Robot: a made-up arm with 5 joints.
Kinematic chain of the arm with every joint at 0, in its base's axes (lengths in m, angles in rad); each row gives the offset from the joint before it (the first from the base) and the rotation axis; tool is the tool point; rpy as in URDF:
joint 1: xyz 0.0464 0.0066 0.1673 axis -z
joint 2: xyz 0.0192 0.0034 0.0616 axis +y
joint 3: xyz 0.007 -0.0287 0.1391 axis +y
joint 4: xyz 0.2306 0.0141 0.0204 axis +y
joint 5: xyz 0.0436 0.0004 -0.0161 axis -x
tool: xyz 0.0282 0.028 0.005 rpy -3.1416 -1.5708 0
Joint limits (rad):
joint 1: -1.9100..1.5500
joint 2: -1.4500..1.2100
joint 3: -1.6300..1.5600
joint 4: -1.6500..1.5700
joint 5: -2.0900..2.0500
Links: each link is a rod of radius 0.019 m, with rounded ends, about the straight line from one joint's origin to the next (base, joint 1, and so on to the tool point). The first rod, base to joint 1, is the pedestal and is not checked.
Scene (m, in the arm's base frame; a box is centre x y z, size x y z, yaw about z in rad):
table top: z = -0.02
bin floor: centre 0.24 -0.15 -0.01 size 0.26 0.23 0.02 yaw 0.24
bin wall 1: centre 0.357 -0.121 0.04 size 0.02 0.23 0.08 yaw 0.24
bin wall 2: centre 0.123 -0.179 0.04 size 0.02 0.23 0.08 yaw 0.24
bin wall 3: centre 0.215 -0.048 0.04 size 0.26 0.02 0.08 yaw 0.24
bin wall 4: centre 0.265 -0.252 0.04 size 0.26 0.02 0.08 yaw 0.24
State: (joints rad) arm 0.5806 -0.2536 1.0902 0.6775 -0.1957
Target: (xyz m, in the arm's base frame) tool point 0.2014 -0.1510 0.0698
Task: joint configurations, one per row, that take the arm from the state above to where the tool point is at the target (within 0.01 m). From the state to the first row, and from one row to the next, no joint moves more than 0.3 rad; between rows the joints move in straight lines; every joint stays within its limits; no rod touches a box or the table.
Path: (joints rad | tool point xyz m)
1: 0.6730 0.0204 0.9172 0.5577 -0.2388 | 0.1988 -0.0954 0.1221
2: 0.7653 0.2943 0.7442 0.4378 -0.2819 | 0.2038 -0.1242 0.0998
3: 0.8577 0.5683 0.5713 0.3180 -0.3250 | 0.2014 -0.1510 0.0698

